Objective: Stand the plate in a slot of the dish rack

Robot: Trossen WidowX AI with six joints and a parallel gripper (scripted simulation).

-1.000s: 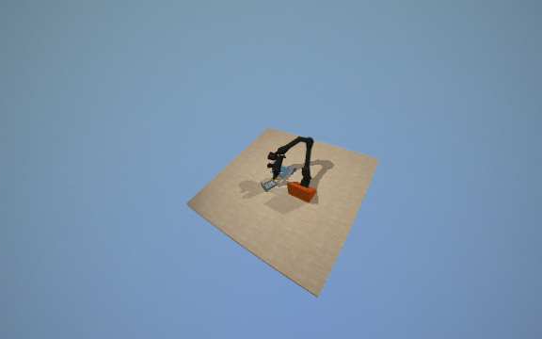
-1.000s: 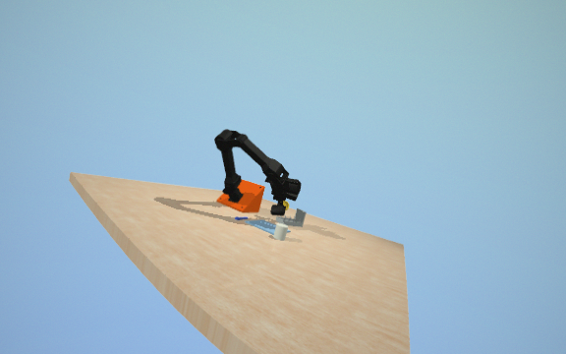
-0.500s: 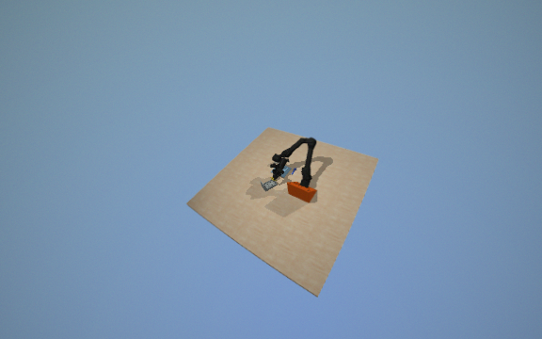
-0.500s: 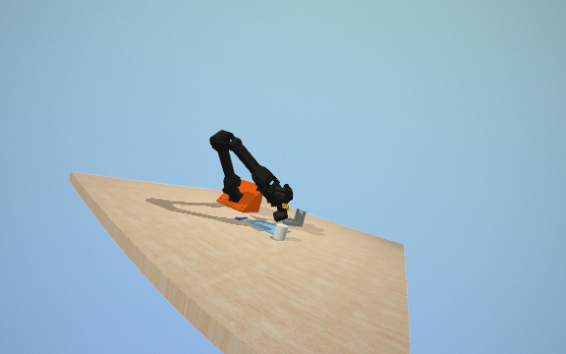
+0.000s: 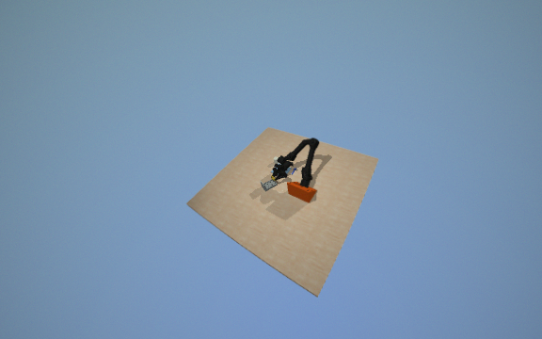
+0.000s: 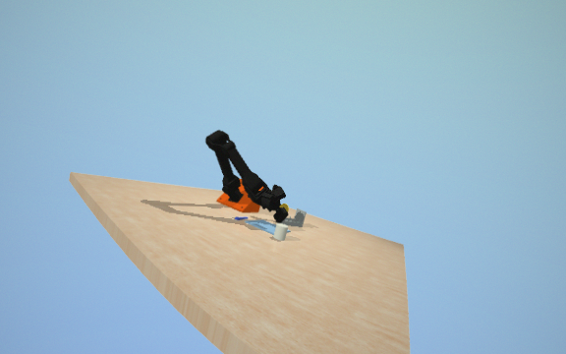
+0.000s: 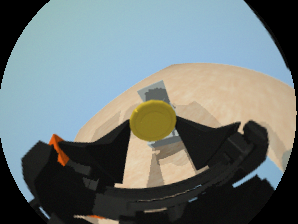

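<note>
My gripper tip is now 3 cm short of the grey dish rack, 3 cm to the right of it and 4 cm above it. Also, from my gripper tip: yellow plate (1 cm to the right); small blue object (10 cm behind, 21 cm to the right, 6 cm below); light blue mat (2 cm ahead, 17 cm to the right, 6 cm below).
</note>
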